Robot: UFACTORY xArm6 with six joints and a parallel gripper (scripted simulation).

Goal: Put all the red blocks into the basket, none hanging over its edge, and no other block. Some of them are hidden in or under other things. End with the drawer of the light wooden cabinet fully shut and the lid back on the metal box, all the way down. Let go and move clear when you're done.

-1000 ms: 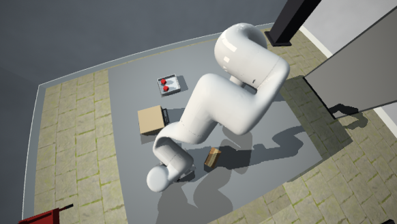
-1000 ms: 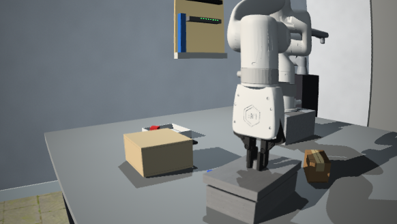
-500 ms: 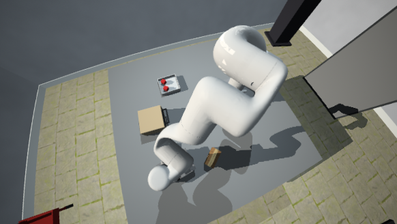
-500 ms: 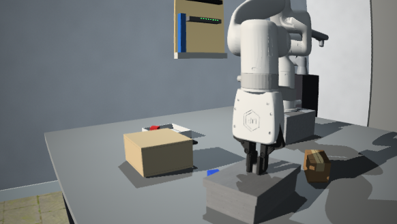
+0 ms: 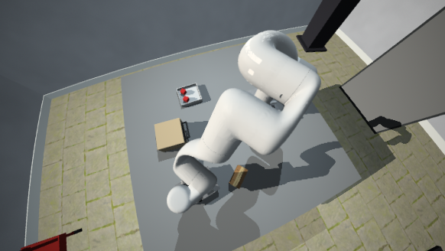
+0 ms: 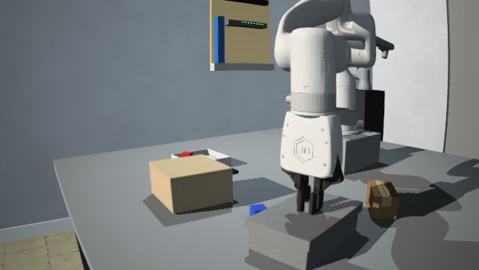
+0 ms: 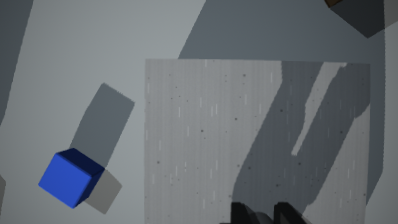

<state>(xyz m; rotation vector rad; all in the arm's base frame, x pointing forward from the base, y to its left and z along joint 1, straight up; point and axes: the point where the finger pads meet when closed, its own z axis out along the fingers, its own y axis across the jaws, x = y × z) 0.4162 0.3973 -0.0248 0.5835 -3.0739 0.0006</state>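
Right now my hand is 22 cm past the cardboard box, 5 cm above it and 2 cm to the left of it. Also, from my hand: blue block (13 cm to the right, 7 cm below, 3 cm ahead); knobbed lid (3 cm below); green block (23 cm behind, 7 cm below, 4 cm to the right).
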